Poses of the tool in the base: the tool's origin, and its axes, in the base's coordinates. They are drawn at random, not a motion.
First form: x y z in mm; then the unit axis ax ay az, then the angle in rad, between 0 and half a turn.
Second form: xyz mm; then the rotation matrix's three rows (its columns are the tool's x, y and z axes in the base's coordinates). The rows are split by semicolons. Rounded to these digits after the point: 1 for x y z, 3 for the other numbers.
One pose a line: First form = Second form
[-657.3 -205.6 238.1 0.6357 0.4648 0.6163 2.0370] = -657.3 -205.6 238.1; 0.136 -0.122 0.983; 0.979 -0.136 -0.153; 0.153 0.983 0.101
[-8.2 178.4 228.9 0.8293 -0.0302 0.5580 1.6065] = -8.2 178.4 228.9; 0.677 -0.584 0.449; 0.532 -0.035 -0.846; 0.509 0.811 0.287
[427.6 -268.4 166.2 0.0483 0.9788 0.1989 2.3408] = 427.6 -268.4 166.2; -0.692 -0.063 0.719; 0.223 0.929 0.296; -0.686 0.365 -0.629
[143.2 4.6 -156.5 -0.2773 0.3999 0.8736 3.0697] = 143.2 4.6 -156.5; -0.844 -0.284 -0.455; -0.159 -0.678 0.718; -0.513 0.678 0.527
